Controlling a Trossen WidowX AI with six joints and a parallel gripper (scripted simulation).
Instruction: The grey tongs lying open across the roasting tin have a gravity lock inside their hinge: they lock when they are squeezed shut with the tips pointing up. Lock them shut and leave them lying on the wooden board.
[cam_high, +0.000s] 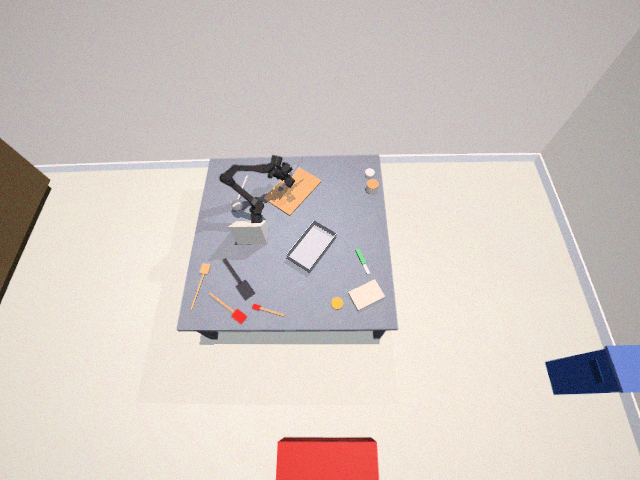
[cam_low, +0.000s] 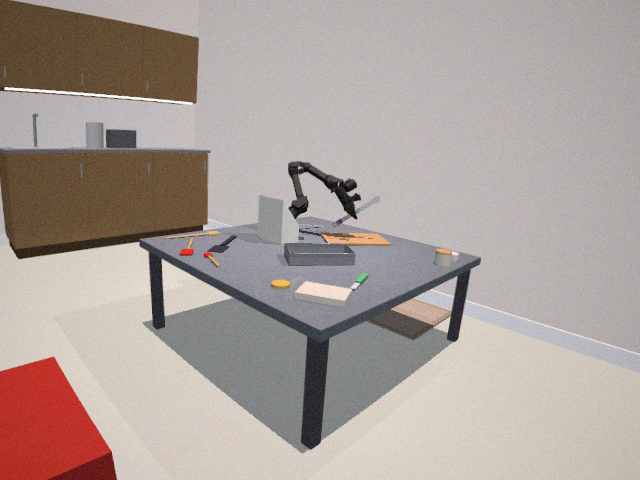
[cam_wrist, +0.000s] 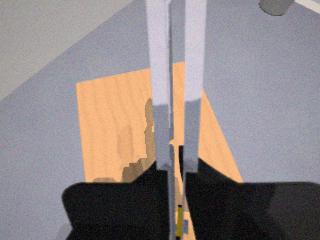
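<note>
The wooden board lies 120 mm below my gripper tip and 10 mm behind it. Round my gripper tip: orange disc (850 mm to the right, 220 mm ahead, 120 mm below); then roasting tin (470 mm to the right, 100 mm below, 100 mm ahead); then jar (550 mm ahead, 90 mm below, 50 mm to the right).
</note>
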